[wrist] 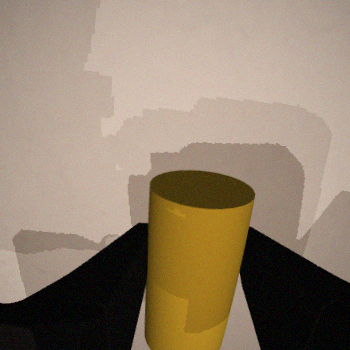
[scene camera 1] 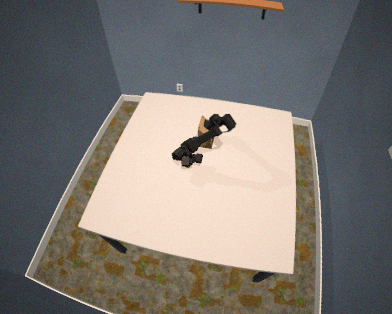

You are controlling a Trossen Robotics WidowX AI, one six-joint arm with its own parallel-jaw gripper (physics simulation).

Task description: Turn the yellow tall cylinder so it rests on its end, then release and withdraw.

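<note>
The yellow tall cylinder (wrist: 195, 265) is in the lower middle of the wrist view, its dark round end face towards the top and its lower end cut off by the frame's edge. It appears to lie on its side. My gripper (scene camera 1: 192, 160) (wrist: 193, 236) is low at the table, left of the table's middle in the scene view. Its two black fingers are against the left and right sides of the cylinder, shut on it. In the scene view the gripper hides almost all of the cylinder.
A brown box-like object (scene camera 1: 202, 126) stands beside and partly behind my arm on the white table (scene camera 1: 200, 215). The arm reaches over the table from the back, and its shadow falls to the right. The blue wall (scene camera 1: 225, 60) rises behind the table's back edge.
</note>
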